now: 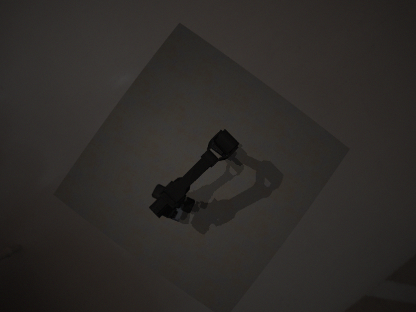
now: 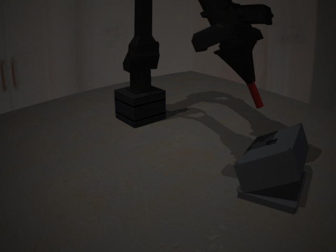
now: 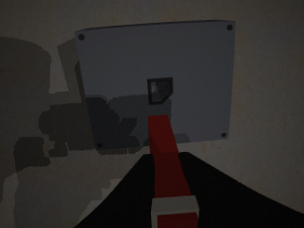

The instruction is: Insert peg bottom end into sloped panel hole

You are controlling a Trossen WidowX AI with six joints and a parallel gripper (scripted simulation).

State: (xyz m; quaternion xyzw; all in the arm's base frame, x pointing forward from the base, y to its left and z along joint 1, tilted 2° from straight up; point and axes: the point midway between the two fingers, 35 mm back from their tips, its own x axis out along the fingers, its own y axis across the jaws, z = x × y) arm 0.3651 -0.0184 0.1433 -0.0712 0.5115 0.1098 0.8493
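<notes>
Now: gripper tip 120 mm above the grey sloped panel, 70 mm short of it and 10 mm to the right of it. From my gripper tip the other things lie so: red square peg: 10 mm behind, 10 mm above; then flat grey base plate: 180 mm below, 80 mm ahead, 20 mm to the left.
</notes>
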